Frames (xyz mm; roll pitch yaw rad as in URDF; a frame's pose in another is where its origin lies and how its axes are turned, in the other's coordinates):
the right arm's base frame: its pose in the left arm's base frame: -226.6 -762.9 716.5 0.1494 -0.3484 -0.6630
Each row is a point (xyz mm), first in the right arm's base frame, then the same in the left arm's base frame.
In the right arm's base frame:
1: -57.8 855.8 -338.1
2: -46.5 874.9 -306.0
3: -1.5 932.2 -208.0
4: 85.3 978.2 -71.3
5: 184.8 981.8 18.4
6: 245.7 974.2 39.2
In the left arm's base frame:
1: 338.1 -66.3 502.2
2: 345.9 -54.4 538.6
3: 376.7 -25.2 653.1
4: 418.3 -25.7 816.2
5: 461.9 -72.3 934.0
6: 495.3 -111.8 973.1

